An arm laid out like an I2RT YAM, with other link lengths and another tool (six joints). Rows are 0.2 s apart.
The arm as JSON. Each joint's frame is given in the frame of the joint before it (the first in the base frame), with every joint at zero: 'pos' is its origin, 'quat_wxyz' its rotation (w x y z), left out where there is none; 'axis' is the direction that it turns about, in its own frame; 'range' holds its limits. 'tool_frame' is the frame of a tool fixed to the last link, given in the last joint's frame.
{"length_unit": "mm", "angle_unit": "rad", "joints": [
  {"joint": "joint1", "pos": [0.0, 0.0, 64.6], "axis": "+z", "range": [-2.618, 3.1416]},
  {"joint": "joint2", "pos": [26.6, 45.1, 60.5], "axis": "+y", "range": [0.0, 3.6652]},
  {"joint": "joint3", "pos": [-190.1, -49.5, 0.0], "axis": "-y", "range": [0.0, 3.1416]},
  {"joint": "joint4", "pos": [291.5, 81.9, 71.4], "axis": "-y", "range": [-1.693, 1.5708]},
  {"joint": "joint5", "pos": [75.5, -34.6, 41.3], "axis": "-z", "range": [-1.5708, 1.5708]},
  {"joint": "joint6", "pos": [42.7, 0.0, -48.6], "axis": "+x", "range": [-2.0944, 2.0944]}
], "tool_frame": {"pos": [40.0, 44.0, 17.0], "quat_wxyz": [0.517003, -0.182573, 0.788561, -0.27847]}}
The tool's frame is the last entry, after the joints.
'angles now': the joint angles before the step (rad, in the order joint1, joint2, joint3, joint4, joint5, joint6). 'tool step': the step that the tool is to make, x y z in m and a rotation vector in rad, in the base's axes. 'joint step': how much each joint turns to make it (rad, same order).
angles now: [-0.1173 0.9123 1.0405 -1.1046 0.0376 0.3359]
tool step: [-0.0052 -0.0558 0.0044 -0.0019 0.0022 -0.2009]
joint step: [-0.1844 -0.0292 0.0001 -0.0315 0.0112 0.0124]
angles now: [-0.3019 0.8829 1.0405 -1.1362 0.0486 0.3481]
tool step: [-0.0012 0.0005 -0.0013 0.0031 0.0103 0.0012]
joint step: [0.0002 -0.0001 -0.0005 -0.0103 -0.0005 -0.0009]
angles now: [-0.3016 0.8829 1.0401 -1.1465 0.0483 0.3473]
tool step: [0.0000 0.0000 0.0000 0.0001 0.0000 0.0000]
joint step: [0.0000 0.0000 0.0000 0.0000 -0.0001 0.0000]
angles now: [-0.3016 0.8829 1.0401 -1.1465 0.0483 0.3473]
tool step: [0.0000 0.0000 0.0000 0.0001 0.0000 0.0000]
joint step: [0.0000 0.0000 0.0000 0.0000 -0.0001 0.0000]
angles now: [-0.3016 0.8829 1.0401 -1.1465 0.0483 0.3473]
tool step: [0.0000 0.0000 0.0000 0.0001 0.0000 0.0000]
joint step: [0.0000 0.0000 0.0000 0.0000 -0.0001 0.0000]
